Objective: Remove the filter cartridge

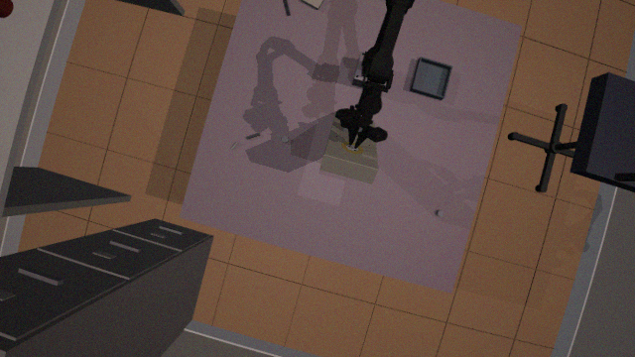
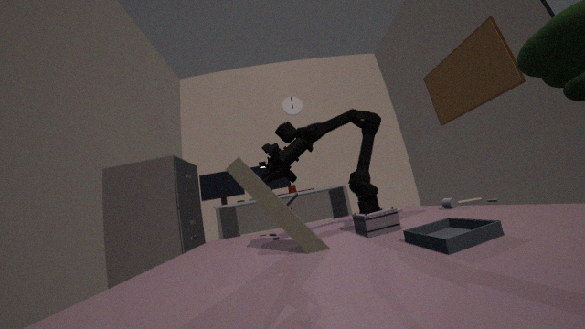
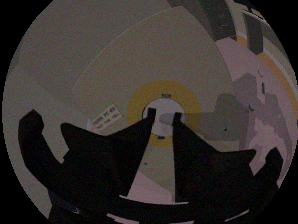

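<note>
The round filter cartridge lies 2 cm ahead of my gripper tip and 1 cm below it. Also, from my gripper tip: grey tray 38 cm behind, 35 cm to the left, 25 cm below; service panel 3 cm behind, 9 cm below.
</note>
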